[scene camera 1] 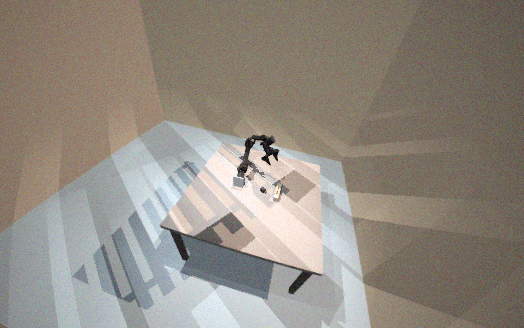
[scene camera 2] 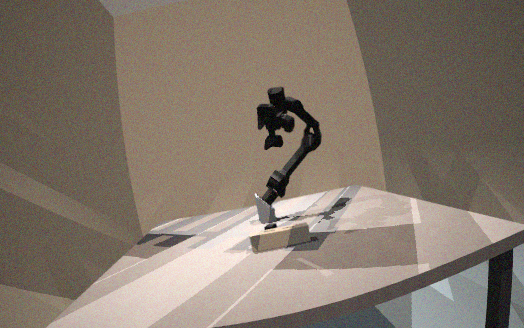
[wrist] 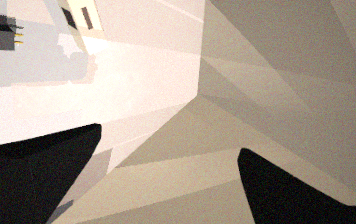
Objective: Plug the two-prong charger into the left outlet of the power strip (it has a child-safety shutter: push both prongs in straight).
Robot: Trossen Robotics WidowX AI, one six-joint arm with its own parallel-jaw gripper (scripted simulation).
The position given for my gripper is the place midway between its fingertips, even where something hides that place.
My gripper (scene camera 2: 262, 139) is open and holds nothing.
My gripper also shows in the wrist view (wrist: 171, 142).
